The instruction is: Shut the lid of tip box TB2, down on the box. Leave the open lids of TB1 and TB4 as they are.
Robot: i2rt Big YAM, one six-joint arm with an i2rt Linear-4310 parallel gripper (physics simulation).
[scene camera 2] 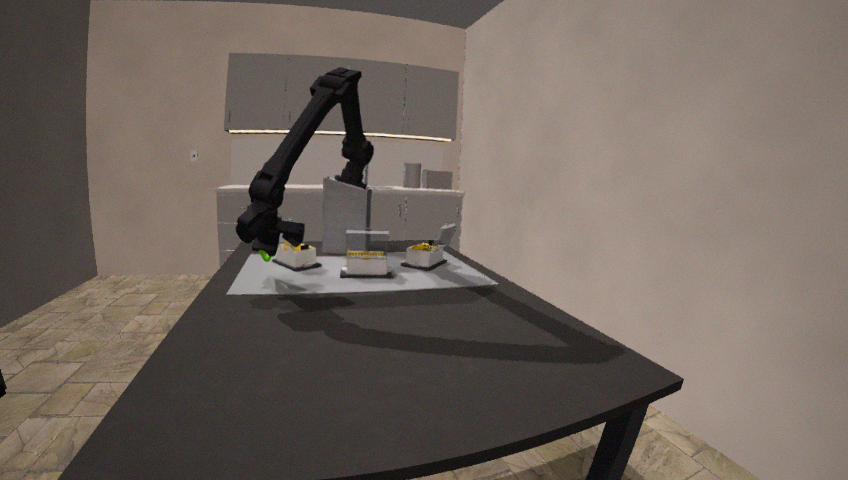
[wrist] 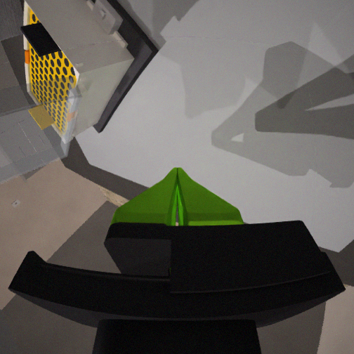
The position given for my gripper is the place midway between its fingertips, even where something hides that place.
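Here is a light grey mat point(wrist: 247, 105), and along with it I can see my gripper point(wrist: 176, 174).
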